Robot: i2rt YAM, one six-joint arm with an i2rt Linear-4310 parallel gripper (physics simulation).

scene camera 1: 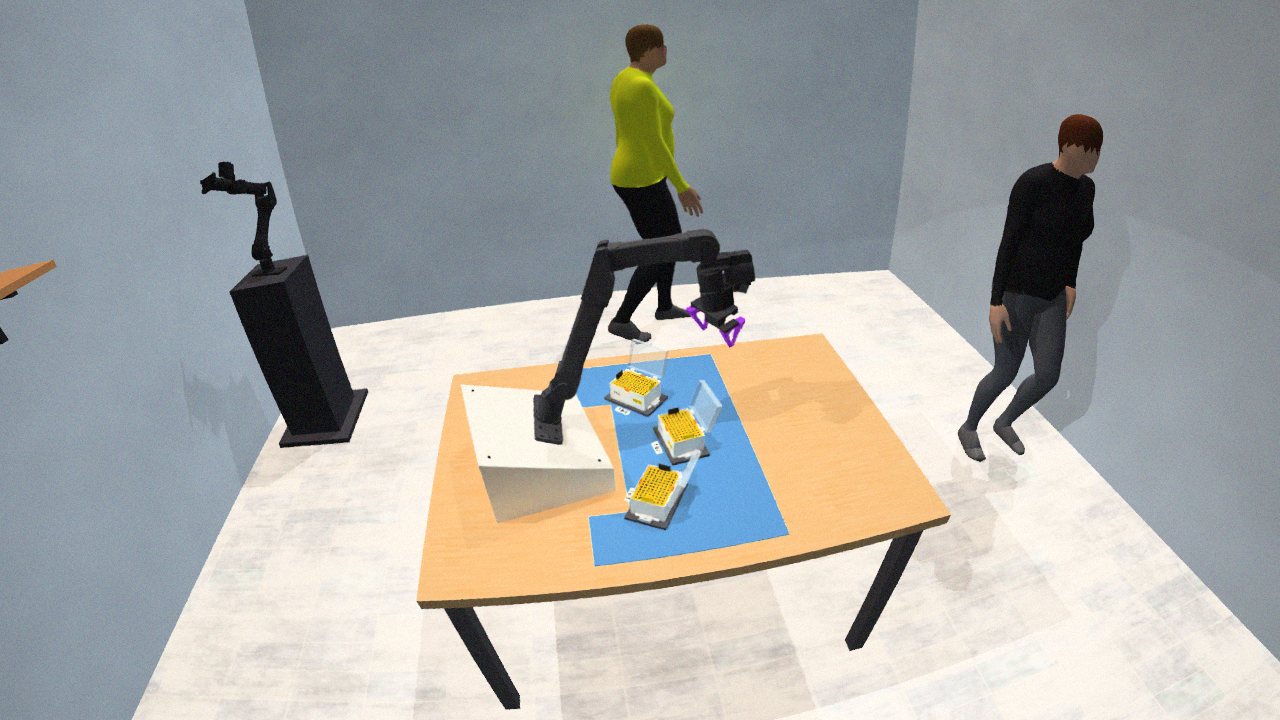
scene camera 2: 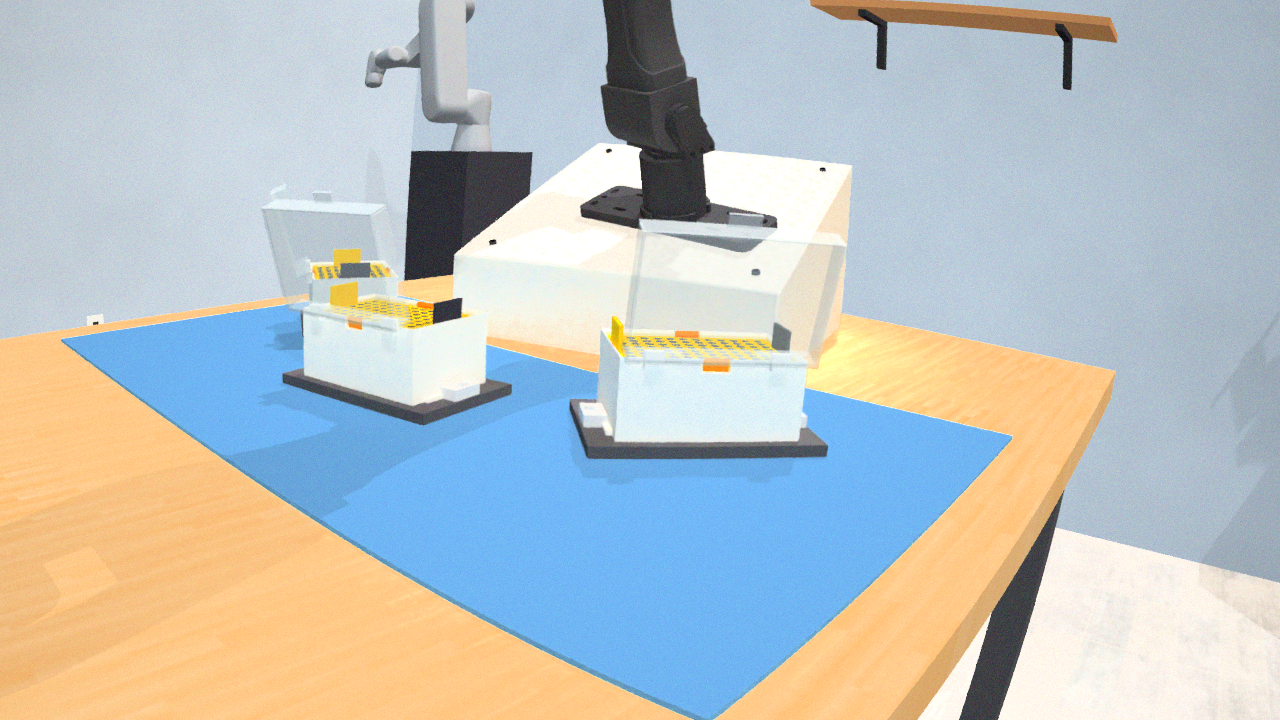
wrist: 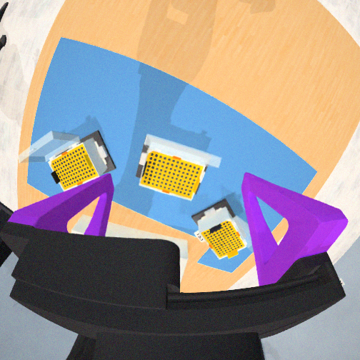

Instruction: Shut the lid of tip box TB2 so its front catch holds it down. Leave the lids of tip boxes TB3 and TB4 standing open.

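Observation:
TB2, the middle white box with a yellow tip rack, has its clear lid standing open on the side away from the arm base. TB4 has its lid open. TB3, partly behind TB2 in scene view 2, has its lid open. My gripper is open and empty, high above the table. TB2's label does not show in the wrist view.
The boxes stand on dark bases on a blue mat on the wooden table. A white sloped block carries the arm base. Two people stand beyond the table: one in yellow, one in black.

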